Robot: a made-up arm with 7 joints. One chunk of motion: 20 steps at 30 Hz.
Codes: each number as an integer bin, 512 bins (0 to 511) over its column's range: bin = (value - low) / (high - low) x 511, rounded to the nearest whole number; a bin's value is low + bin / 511 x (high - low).
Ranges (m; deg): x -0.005..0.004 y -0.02..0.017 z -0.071..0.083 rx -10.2..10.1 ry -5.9..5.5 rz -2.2..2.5
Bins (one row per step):
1: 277 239 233 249 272 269
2: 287 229 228 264 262 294
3: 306 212 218 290 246 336
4: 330 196 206 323 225 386
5: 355 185 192 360 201 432
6: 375 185 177 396 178 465
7: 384 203 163 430 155 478
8: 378 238 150 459 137 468
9: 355 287 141 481 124 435
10: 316 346 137 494 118 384
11: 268 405 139 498 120 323
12: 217 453 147 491 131 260
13: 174 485 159 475 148 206
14: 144 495 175 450 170 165
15: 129 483 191 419 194 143
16: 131 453 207 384 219 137
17: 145 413 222 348 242 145
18: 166 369 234 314 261 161
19: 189 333 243 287 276 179
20: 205 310 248 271 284 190
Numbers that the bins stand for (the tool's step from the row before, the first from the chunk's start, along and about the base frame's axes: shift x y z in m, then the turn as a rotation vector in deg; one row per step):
1: -0.00012 -0.00269 -0.00078 -0.308 0.168 0.274
2: 0.00005 -0.00342 -0.00229 0.288 -0.055 0.504
3: 0.00039 -0.00465 -0.00530 1.321 -0.412 0.890
4: 0.00081 -0.00581 -0.00892 2.632 -0.880 1.350
5: 0.00125 -0.00660 -0.01314 4.101 -1.416 1.773
6: 0.00160 -0.00660 -0.01766 5.532 -1.929 2.077
7: 0.00176 -0.00530 -0.02188 6.882 -2.442 2.196
8: 0.00166 -0.00277 -0.02579 8.034 -2.844 2.105
9: 0.00125 0.00078 -0.02851 8.908 -3.134 1.801
10: 0.00057 0.00505 -0.02971 9.425 -3.268 1.332
11: -0.00028 0.00932 -0.02911 9.584 -3.223 0.771
12: -0.00118 0.01280 -0.02670 9.305 -2.977 0.191
13: -0.00194 0.01512 -0.02308 8.670 -2.598 -0.305
14: -0.00246 0.01584 -0.01826 7.677 -2.107 -0.682
15: -0.00273 0.01497 -0.01344 6.445 -1.572 -0.885
16: -0.00269 0.01280 -0.00862 5.055 -1.014 -0.940
17: -0.00245 0.00990 -0.00410 3.625 -0.501 -0.866
18: -0.00208 0.00672 -0.00048 2.274 -0.077 -0.719
19: -0.00167 0.00411 0.00223 1.201 0.257 -0.554
20: -0.00139 0.00245 0.00374 0.566 0.436 -0.452

